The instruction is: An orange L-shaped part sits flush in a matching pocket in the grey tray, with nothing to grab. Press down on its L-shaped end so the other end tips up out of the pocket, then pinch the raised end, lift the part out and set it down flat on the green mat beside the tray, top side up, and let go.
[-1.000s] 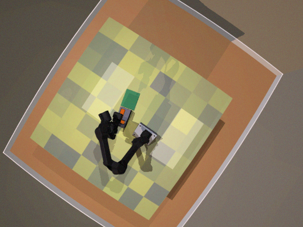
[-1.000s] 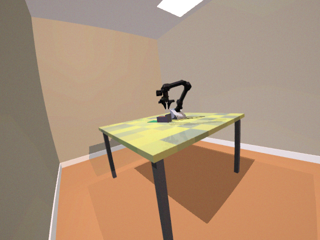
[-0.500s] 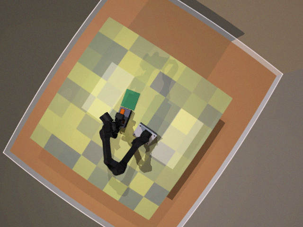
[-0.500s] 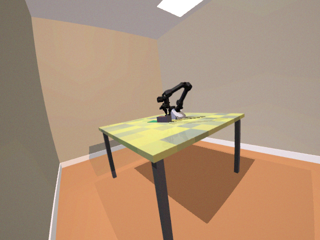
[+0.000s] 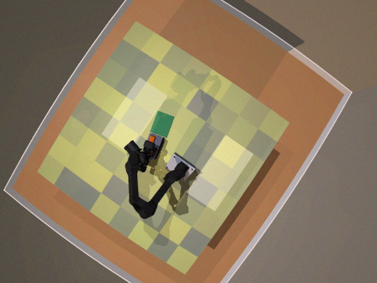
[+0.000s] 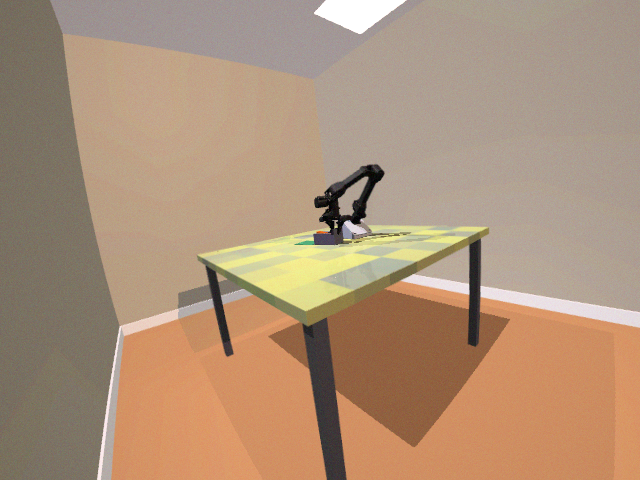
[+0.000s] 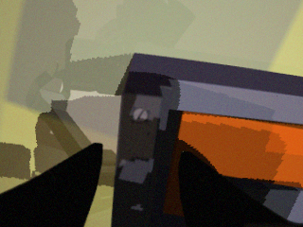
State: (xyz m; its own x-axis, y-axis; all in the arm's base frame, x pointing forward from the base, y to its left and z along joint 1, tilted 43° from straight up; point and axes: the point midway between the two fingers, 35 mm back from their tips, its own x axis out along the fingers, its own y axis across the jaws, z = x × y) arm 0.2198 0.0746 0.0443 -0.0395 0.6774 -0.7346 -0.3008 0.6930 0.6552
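My gripper tip is now 10 mm short of the orange L-shaped part, 60 mm to the left of it and 10 mm above it. From my gripper tip the other things lie so: green mat (60 mm ahead, 210 mm to the right, 70 mm below).
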